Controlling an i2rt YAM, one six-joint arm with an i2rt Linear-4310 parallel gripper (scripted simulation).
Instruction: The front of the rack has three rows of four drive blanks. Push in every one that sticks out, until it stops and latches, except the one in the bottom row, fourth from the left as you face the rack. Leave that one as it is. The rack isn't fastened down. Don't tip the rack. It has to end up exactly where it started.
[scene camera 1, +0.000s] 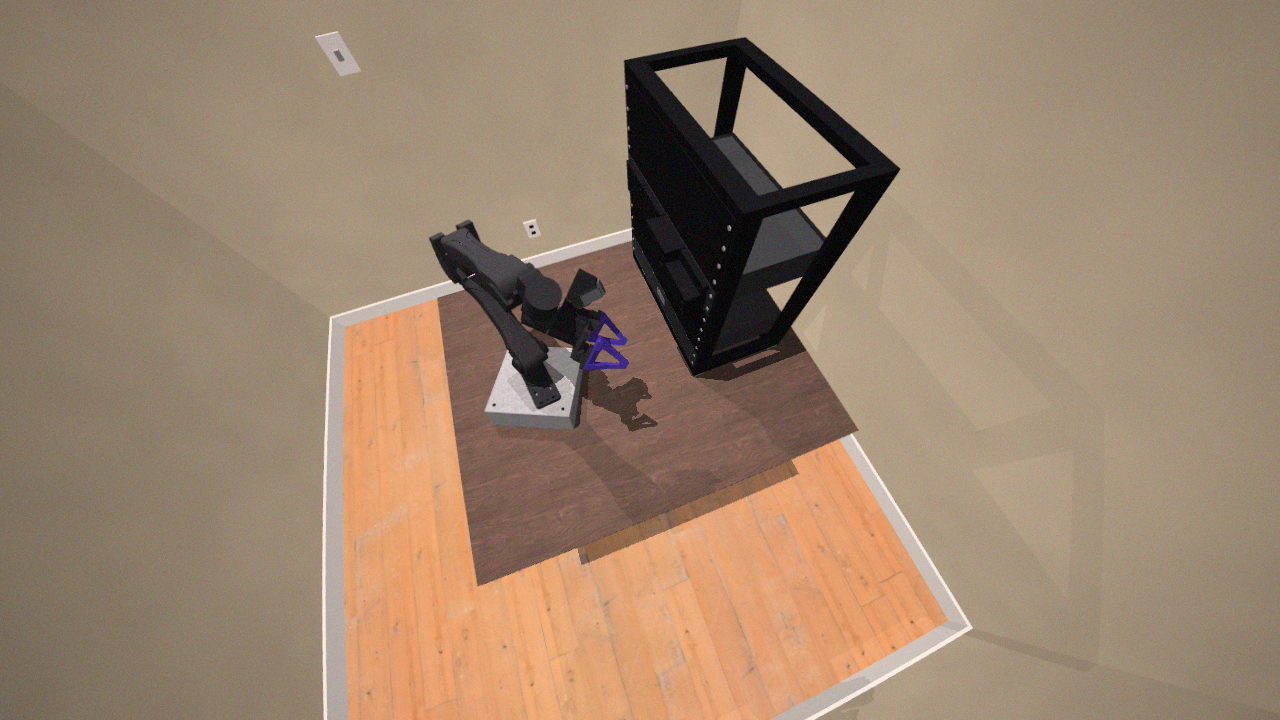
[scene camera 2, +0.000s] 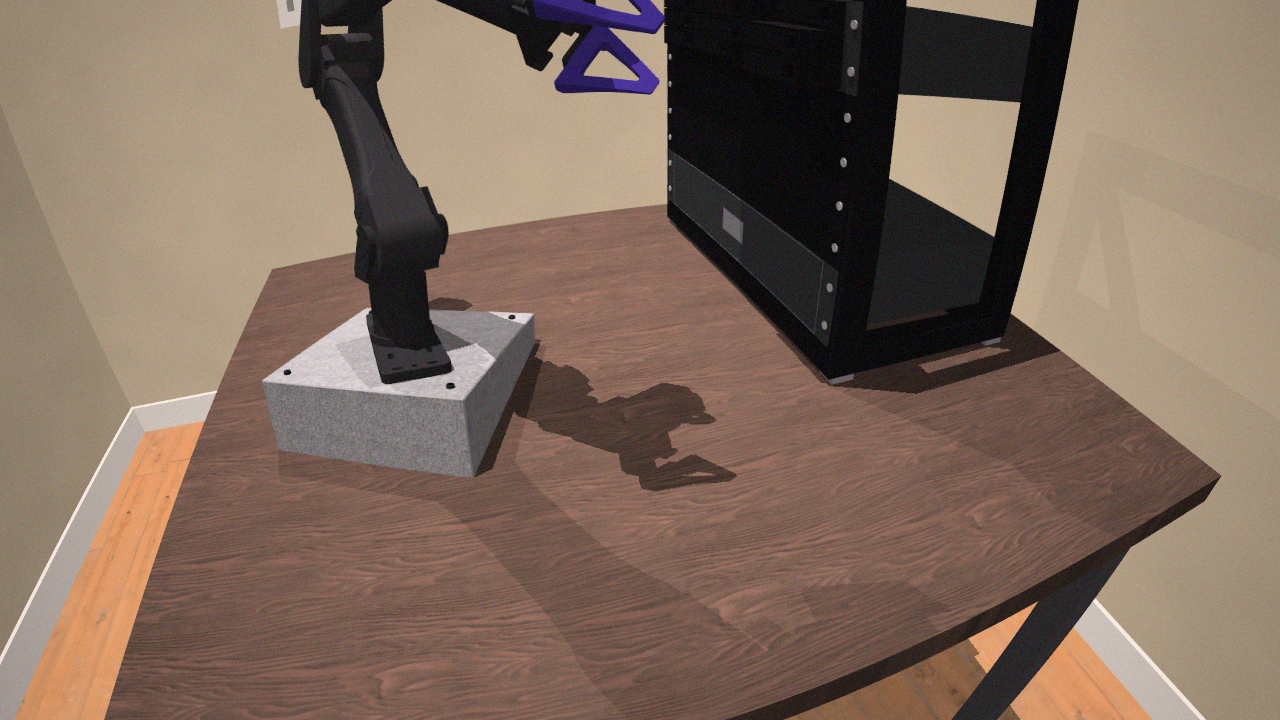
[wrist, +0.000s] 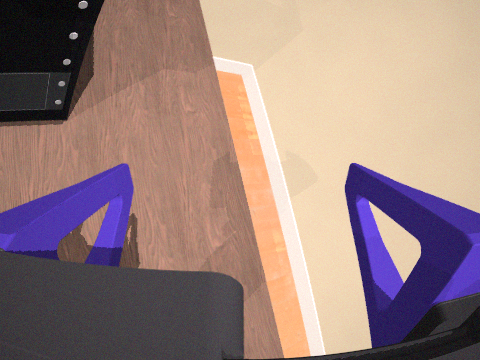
Path:
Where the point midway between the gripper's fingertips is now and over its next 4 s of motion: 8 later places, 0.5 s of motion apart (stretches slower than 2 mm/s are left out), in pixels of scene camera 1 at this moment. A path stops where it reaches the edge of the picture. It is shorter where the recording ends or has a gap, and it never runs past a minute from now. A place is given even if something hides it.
My gripper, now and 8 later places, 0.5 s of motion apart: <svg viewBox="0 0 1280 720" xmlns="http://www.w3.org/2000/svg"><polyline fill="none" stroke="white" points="626,353 618,320 610,300 603,292 601,288 601,286 612,288 636,289 643,288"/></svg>

